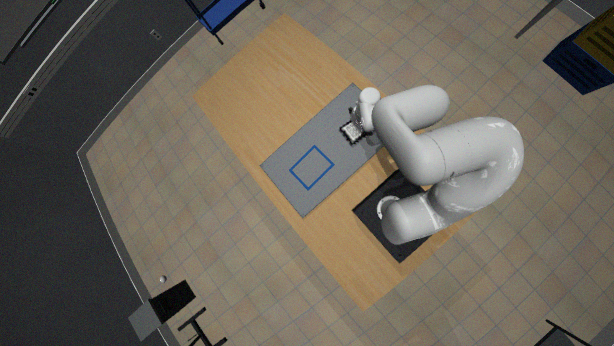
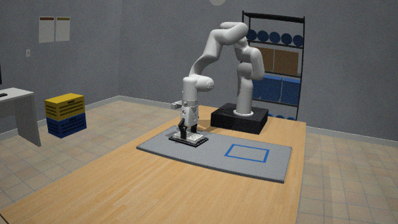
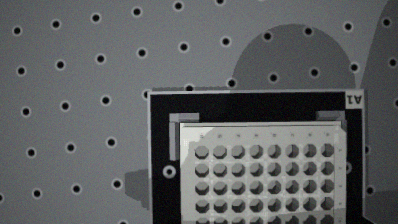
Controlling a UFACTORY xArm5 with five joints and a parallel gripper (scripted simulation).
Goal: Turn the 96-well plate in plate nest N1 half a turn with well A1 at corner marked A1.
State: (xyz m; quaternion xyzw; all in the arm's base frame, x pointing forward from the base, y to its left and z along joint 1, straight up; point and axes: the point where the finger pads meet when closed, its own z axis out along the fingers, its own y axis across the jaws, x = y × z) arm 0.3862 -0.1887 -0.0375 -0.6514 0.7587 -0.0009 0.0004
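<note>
My hand is 10 mm above the white 96-well plate. The rest, counted from my hand: black plate nest: 30 mm below; A1 mark: 70 mm to the right, 60 mm behind, 20 mm below.
</note>
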